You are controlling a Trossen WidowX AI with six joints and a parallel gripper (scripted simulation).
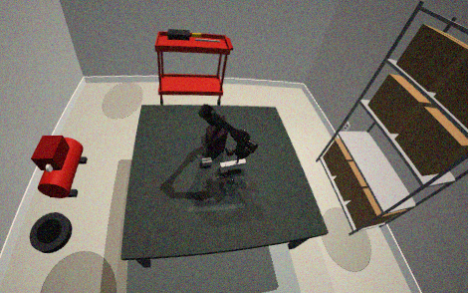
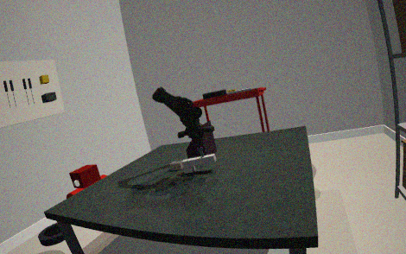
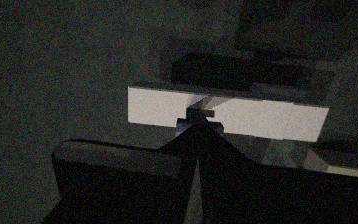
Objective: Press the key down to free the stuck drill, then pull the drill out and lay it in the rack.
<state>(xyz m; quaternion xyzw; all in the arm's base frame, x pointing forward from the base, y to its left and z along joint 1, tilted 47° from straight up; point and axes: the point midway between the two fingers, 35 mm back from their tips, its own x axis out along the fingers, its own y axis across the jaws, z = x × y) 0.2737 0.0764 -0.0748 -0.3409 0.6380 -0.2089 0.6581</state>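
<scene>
Right now the key is 30 mm below my gripper tip. From my gripper tip the other things lie so: pale grey block (30 mm to the right, 80 mm below).
</scene>
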